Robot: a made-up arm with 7 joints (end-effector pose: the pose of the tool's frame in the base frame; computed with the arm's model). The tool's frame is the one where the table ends. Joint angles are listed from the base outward.
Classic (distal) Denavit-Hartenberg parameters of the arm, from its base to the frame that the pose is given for. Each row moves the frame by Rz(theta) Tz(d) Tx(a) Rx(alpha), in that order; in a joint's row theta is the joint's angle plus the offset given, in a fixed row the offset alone. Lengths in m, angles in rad.
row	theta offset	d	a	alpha
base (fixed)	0	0.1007	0.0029	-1.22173
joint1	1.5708	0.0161	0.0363	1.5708
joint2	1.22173	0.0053	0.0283	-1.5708
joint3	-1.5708	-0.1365	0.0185	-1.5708
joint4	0	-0.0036	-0.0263	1.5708
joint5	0	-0.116	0.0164	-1.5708
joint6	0	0.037	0.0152	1.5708
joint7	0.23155	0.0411	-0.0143	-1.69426
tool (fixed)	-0.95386	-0.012	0	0
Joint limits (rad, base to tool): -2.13..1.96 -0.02..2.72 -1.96..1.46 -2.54..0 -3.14..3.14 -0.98..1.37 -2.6..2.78
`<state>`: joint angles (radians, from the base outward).
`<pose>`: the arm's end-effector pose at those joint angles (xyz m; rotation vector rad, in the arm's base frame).
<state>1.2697 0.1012 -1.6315 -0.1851 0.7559 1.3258 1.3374</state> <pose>-0.2545 -0.0181 -0.0570 -0.3622 0.8317 0.4015</pose>
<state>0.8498 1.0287 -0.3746 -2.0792 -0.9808 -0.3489 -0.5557</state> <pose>-0.0189 0.1288 -0.0008 0.8172 -0.6831 2.6713</pose>
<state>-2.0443 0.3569 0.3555 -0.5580 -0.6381 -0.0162 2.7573</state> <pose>0.1528 0.0177 0.2940 1.0766 1.5592 -0.4902</pose>
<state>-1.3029 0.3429 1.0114 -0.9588 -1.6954 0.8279 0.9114</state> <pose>0.2678 0.0669 0.1707 0.6028 -1.9258 -0.8578</pose>
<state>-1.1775 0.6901 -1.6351 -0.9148 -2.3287 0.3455 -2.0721</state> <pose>0.1925 0.0930 -0.0269 -1.9184 -1.8054 -1.5000</pose>
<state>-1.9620 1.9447 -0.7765 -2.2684 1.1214 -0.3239 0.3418</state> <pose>0.0282 0.0923 0.2452 0.2108 0.5212 2.0296</pose>
